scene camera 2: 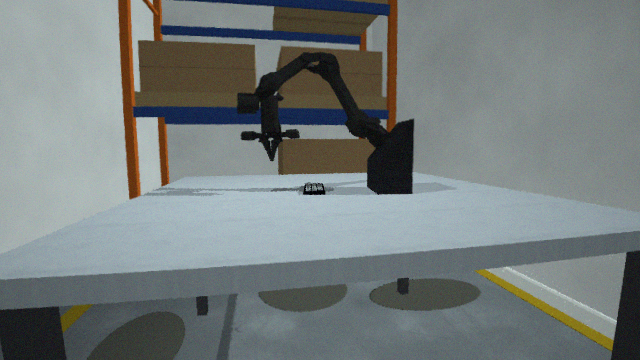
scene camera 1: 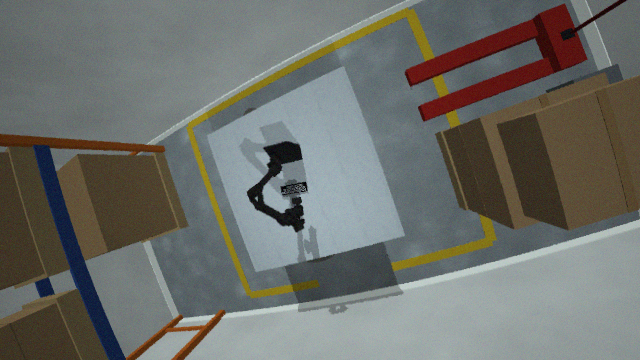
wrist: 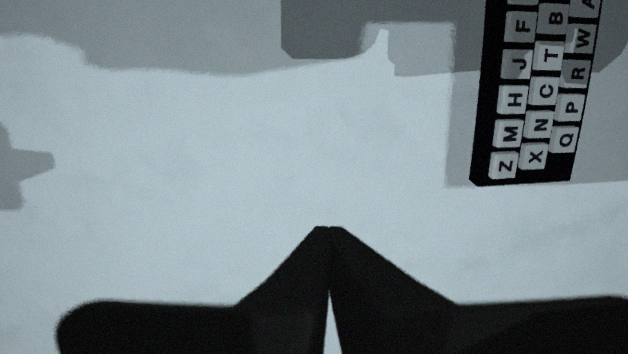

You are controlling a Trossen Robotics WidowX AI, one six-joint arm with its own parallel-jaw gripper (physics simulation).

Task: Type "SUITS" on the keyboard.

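Where they show: gripper, between the fingertips: (scene camera 2: 272,161) (scene camera 1: 302,207) (wrist: 327,239); arm's base, origin of its link: (scene camera 2: 384,141) (scene camera 1: 275,155).
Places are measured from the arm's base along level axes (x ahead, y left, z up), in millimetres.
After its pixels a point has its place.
A small black keyboard (scene camera 1: 294,188) {x 261, y -20, z -161 mm} (scene camera 2: 314,189) {x 277, y 65, z -159 mm} (wrist: 537,107) {x 272, y 27, z -164 mm} with pale lettered keys lies flat on the white table (scene camera 1: 350,165) {x 250, y 443, z -175 mm} (scene camera 2: 320,225) {x 342, y 461, z -175 mm} (wrist: 200,165) {x 482, y 19, z -175 mm}. In the wrist view it is at the upper right, its letters turned sideways. Keys such as Z, X, Q, M, N, P, H, C, R, J, T and W show; the rest of the keyboard is cut off by the top edge, and S, U and I do not show there. My gripper (scene camera 2: 271,159) {x 413, y 23, z -66 mm} (wrist: 327,239) {x 413, y 23, z -66 mm} is shut and empty, pointing down, well above the table and to the side of the keyboard, not touching it.
The arm's black base (scene camera 1: 285,152) {x 11, y 78, z 2 mm} (scene camera 2: 395,162) {x 20, y 132, z -70 mm} stands on the table, on the other side of the keyboard from the gripper. Beyond the table are a shelf rack (scene camera 1: 57,200) (scene camera 2: 129,100) with cardboard boxes, a red pallet jack (scene camera 1: 565,40) and large boxes (scene camera 1: 570,150).
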